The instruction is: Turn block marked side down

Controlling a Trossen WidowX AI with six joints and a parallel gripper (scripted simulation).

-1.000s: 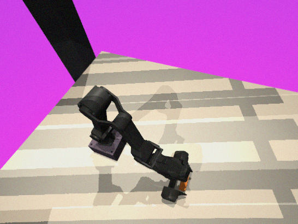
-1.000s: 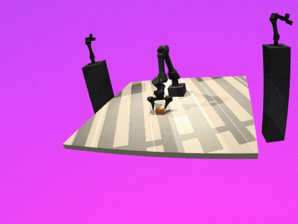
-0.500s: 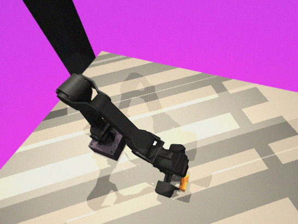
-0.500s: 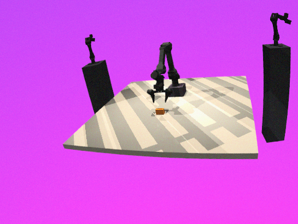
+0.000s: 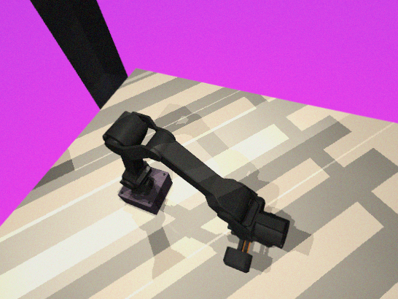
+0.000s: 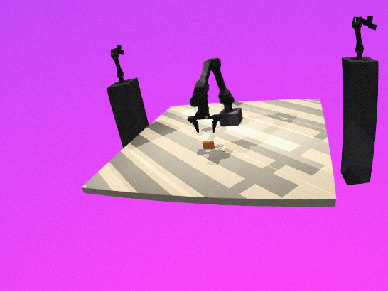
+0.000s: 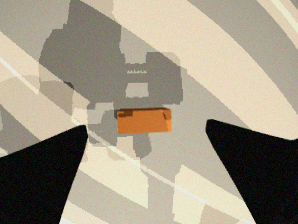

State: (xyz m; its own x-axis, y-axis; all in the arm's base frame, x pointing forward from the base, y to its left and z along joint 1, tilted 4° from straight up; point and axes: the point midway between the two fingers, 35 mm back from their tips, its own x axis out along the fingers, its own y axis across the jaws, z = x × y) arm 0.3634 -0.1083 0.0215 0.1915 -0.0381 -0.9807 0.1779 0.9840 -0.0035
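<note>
Right now the block is 70 mm below my gripper tip and 10 mm behind it.
</note>
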